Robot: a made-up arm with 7 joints. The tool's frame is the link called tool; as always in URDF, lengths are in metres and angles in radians. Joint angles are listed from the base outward. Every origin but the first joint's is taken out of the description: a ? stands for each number. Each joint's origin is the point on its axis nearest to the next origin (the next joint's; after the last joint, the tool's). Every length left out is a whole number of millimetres.
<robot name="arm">
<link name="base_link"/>
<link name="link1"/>
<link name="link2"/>
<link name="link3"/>
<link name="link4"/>
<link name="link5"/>
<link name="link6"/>
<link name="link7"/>
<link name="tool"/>
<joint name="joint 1" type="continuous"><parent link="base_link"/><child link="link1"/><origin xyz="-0.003 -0.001 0.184" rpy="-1.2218 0 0"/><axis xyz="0 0 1"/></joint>
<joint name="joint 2" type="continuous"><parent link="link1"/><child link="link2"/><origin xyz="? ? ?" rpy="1.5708 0 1.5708"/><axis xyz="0 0 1"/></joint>
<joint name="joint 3" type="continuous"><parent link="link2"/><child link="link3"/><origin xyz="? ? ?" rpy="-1.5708 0 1.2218"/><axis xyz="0 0 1"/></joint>
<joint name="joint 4" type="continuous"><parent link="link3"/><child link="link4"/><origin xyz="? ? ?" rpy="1.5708 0 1.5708"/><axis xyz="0 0 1"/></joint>
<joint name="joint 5" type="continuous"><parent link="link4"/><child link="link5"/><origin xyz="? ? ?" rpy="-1.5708 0 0"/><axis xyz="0 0 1"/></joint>
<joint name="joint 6" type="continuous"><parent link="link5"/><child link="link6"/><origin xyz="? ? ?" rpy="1.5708 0 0"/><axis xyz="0 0 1"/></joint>
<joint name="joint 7" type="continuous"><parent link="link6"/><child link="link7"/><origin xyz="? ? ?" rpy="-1.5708 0 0"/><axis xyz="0 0 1"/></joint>
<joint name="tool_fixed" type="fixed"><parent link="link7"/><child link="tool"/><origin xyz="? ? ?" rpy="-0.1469 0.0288 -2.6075"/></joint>
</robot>
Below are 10 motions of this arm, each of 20 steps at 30 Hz.
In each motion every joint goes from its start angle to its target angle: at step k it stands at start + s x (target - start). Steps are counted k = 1, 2, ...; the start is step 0. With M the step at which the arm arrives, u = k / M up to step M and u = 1 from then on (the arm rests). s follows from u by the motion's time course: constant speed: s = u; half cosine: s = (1 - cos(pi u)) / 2; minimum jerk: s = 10 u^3 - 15 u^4 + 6 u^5.
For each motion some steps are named. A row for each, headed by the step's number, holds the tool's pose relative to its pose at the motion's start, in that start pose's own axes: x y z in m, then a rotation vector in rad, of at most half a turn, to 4 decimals.
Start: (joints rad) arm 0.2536 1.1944 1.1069 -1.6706 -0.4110 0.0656 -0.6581
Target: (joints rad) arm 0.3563 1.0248 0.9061 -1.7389 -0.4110 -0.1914 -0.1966
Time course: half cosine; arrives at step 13
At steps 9, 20:
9: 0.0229 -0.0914 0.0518 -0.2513 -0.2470 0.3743
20: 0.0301 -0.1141 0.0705 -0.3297 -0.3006 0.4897

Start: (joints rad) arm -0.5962 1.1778 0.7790 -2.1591 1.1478 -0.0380 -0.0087
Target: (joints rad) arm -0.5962 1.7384 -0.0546 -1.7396 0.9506 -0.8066 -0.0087
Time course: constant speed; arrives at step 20
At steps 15, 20:
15: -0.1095 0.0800 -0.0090 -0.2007 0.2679 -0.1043
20: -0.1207 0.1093 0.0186 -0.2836 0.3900 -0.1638

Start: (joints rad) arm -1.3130 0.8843 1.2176 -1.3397 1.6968 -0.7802 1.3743
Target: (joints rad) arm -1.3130 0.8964 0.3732 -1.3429 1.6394 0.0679 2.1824
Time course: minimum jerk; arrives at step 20
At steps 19, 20:
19: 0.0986 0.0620 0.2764 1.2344 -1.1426 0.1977
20: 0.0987 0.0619 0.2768 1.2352 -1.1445 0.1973

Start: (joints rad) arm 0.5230 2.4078 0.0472 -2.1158 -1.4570 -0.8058 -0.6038
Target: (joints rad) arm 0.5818 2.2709 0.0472 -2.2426 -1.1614 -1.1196 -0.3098
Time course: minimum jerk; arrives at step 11
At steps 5, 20:
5: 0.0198 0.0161 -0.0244 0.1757 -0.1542 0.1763
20: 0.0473 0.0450 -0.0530 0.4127 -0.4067 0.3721

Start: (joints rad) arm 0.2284 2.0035 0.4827 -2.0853 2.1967 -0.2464 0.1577
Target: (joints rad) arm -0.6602 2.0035 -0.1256 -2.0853 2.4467 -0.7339 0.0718
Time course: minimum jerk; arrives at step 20
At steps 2, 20:
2: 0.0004 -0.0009 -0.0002 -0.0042 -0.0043 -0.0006
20: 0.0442 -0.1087 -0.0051 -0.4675 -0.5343 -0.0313

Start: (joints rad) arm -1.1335 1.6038 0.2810 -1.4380 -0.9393 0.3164 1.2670
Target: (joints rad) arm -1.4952 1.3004 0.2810 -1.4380 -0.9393 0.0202 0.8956
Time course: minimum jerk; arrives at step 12
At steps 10, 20:
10: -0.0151 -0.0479 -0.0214 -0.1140 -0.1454 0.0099
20: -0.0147 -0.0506 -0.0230 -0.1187 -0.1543 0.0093

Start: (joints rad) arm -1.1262 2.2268 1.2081 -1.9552 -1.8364 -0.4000 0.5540
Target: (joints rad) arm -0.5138 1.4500 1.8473 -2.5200 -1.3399 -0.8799 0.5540
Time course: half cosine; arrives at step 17
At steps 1, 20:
1: 0.0011 -0.0018 0.0014 -0.0016 -0.0038 0.0069
20: 0.1231 -0.0605 0.2222 -0.3826 -0.4338 0.4352

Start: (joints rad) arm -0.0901 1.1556 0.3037 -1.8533 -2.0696 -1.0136 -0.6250
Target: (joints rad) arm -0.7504 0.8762 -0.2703 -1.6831 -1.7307 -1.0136 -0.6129
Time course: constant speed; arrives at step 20
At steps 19, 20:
19: -0.1319 0.1847 -0.1353 0.6870 0.0772 0.0829
20: -0.1422 0.1981 -0.1377 0.7211 0.0776 0.0744

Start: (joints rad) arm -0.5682 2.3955 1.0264 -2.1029 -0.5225 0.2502 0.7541
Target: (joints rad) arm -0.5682 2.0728 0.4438 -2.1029 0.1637 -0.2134 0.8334
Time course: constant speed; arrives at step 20
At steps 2, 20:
2: -0.0225 -0.0175 0.0099 -0.0634 0.0431 0.1129
20: -0.1405 -0.2142 0.1315 -0.3846 0.1961 1.2804

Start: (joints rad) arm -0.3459 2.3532 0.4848 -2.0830 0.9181 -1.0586 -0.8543
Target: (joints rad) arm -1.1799 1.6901 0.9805 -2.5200 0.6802 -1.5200 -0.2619
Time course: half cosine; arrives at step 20
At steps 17, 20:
17: 0.3042 0.0799 -0.0072 -0.3467 -1.0182 -0.8154
20: 0.3178 0.0720 -0.0041 -0.4080 -1.0448 -0.8729

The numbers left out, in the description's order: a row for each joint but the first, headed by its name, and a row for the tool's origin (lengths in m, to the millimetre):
joint 2: 0.01 0.008 0
joint 3: 0.343 -0.132 0
joint 4: 0.038 -0.054 0
joint 5: 0.024 -0.284 0
joint 6: 0.021 0.024 0
joint 7: 0.015 -0.02 0
tool: 0 0.015 0

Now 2 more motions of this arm.
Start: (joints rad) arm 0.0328 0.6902 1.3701 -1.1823 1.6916 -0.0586 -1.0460
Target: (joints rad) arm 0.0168 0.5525 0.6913 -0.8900 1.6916 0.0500 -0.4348
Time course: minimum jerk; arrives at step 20
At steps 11, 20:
11: -0.1580 0.0245 0.0660 0.1300 0.4418 0.2716
20: -0.2453 0.0437 0.1442 0.3094 0.7091 0.4189

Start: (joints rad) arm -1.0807 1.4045 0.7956 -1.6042 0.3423 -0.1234 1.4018
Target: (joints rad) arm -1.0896 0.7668 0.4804 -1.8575 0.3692 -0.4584 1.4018
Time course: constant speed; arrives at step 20
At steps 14, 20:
14: -0.1615 0.0799 0.1372 -0.0727 -0.0098 0.4083
20: -0.2427 0.0810 0.1810 -0.1455 -0.0614 0.5951

